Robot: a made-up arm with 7 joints.
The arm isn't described. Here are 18 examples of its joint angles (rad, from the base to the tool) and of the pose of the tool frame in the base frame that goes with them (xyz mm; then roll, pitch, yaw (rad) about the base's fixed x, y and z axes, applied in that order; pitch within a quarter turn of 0, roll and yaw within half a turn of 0).
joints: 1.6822 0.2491 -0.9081 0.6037 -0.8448 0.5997 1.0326
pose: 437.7 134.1 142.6 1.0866 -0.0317 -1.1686
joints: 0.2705 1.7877 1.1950 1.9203 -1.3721 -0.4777 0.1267
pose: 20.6 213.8 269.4 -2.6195 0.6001 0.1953
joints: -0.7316 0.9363 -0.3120 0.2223 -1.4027 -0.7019 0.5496
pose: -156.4 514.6 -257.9 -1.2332 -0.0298 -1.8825
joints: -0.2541 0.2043 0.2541 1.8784 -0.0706 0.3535 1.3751
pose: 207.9 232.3 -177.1 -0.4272 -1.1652 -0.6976
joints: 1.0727 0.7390 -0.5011 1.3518 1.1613 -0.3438 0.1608
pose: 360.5 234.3 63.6 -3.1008 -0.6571 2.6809
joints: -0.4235 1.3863 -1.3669 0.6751 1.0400 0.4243 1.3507
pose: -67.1 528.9 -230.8 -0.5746 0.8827 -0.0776
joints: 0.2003 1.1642 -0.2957 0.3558 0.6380 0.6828 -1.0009
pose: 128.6 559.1 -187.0 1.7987 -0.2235 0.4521
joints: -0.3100 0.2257 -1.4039 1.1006 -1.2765 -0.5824 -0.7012
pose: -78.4 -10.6 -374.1 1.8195 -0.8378 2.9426
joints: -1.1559 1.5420 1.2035 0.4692 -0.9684 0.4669 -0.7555
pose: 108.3 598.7 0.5 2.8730 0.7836 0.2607
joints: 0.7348 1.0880 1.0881 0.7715 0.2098 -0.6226 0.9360
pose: 92.8 578.9 25.9 2.7483 -0.4462 -2.1450
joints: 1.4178 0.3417 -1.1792 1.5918 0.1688 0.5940 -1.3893
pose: 292.6 -19.2 57.7 3.0852 -0.4421 -2.2559
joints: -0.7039 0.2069 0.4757 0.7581 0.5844 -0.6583 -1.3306
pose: -123.8 308.5 -397.4 1.8616 -0.9800 0.4089
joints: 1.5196 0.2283 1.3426 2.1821 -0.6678 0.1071 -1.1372
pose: 15.5 363.6 48.6 -0.6324 -0.5785 -2.2783
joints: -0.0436 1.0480 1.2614 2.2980 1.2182 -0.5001 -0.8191
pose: 66.9 270.4 142.2 -2.5961 0.2515 -3.0786
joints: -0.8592 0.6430 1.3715 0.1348 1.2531 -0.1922 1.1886
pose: -270.1 458.0 -242.3 -1.2873 -1.2533 2.3241
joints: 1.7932 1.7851 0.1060 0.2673 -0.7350 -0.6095 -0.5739
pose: -120.5 602.5 44.5 -3.0813 -0.6693 -0.8515
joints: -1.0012 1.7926 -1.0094 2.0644 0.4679 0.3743 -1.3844
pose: -79.2 273.3 -199.0 0.8091 0.2270 -1.3253
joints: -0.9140 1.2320 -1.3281 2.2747 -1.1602 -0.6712 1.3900
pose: -128.8 117.6 -160.9 0.6595 -1.1839 2.1499
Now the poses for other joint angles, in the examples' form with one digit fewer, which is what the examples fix.
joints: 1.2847 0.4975 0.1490 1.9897 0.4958 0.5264 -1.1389
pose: 142 225 209 -2.080 -0.373 -3.086
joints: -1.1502 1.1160 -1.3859 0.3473 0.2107 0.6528 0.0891
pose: -253 522 -132 -1.781 0.759 -2.981
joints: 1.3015 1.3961 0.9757 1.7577 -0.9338 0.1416 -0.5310
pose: -139 344 191 -2.011 -0.605 -0.949
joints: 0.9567 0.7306 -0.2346 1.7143 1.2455 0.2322 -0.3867
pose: 289 215 110 -2.544 -0.920 2.401
